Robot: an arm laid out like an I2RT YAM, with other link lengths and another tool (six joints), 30 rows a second.
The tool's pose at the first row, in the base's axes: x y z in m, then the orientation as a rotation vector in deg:
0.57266, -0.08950, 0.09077, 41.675, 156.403, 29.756
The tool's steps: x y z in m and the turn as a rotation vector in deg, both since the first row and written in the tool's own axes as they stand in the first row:
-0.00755, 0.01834, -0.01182, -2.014, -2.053, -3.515
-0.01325, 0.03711, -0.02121, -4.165, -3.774, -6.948
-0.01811, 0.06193, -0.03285, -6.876, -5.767, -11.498
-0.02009, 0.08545, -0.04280, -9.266, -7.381, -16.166
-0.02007, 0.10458, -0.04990, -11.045, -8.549, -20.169
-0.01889, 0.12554, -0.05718, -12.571, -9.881, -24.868
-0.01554, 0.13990, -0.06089, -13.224, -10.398, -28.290
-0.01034, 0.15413, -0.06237, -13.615, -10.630, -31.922
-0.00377, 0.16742, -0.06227, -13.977, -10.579, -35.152
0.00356, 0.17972, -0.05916, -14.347, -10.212, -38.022
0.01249, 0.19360, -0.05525, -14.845, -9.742, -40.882
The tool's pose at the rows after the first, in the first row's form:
0.58272, -0.08177, 0.11006, 36.439, 154.315, 30.591
0.59225, -0.07208, 0.12704, 31.353, 152.309, 31.722
0.60287, -0.05765, 0.14835, 24.749, 149.767, 33.085
0.61110, -0.04232, 0.16715, 18.150, 147.502, 34.110
0.61678, -0.02874, 0.18128, 12.618, 145.708, 34.699
0.62219, -0.01311, 0.19612, 6.348, 143.726, 34.672
0.62421, -0.00074, 0.20472, 1.854, 142.784, 34.304
0.62539, 0.01309, 0.21097, -2.881, 142.093, 33.693
0.62556, 0.02730, 0.21519, -7.128, 141.585, 33.274
0.62570, 0.04192, 0.21618, -10.976, 141.293, 33.097
0.62545, 0.05887, 0.21682, -14.854, 140.937, 33.103

